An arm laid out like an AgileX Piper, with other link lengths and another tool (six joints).
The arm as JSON. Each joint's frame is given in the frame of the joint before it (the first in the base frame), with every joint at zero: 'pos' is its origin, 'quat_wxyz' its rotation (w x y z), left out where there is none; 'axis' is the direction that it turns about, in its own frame. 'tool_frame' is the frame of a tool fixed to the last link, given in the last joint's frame.
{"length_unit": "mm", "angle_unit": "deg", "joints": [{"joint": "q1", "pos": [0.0, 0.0, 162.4], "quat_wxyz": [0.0, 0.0, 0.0, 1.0], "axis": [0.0, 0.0, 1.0]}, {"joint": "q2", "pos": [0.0, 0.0, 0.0], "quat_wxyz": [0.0, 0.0, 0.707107, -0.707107], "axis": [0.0, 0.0, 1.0]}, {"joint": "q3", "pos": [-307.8, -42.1, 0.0], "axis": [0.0, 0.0, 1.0]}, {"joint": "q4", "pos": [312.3, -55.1, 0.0], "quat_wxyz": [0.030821, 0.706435, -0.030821, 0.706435], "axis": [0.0, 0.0, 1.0]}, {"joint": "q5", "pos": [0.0, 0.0, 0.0], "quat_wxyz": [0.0, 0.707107, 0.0, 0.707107], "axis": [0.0, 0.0, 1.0]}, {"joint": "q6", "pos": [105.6, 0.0, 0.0], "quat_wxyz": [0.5, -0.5, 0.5, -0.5], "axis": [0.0, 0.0, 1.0]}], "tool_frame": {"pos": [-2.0, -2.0, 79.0], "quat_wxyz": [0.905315, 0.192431, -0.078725, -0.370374]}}
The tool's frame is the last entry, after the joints.
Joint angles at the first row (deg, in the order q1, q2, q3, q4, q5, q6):
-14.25 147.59 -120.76 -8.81 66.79 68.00
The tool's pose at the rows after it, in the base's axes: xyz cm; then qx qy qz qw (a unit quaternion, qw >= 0):
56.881 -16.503 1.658 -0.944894 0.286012 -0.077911 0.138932
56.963 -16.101 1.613 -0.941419 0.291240 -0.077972 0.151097
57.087 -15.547 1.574 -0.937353 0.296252 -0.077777 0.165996
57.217 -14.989 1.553 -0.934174 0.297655 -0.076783 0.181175
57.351 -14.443 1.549 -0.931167 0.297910 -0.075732 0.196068
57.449 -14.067 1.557 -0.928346 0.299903 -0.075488 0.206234
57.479 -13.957 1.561 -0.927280 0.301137 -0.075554 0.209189
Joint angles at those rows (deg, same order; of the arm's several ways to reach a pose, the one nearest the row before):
-14.25 147.59 -120.76 -7.66 66.79 67.69
-14.30 147.59 -120.77 -6.08 66.79 67.62
-14.30 147.59 -120.76 -4.16 66.79 67.45
-14.30 147.59 -120.76 -2.22 66.79 66.83
-14.30 147.59 -120.76 -0.32 66.79 66.10
-14.30 147.59 -120.76 0.99 66.79 65.83
-14.30 147.59 -120.76 1.38 66.79 65.83

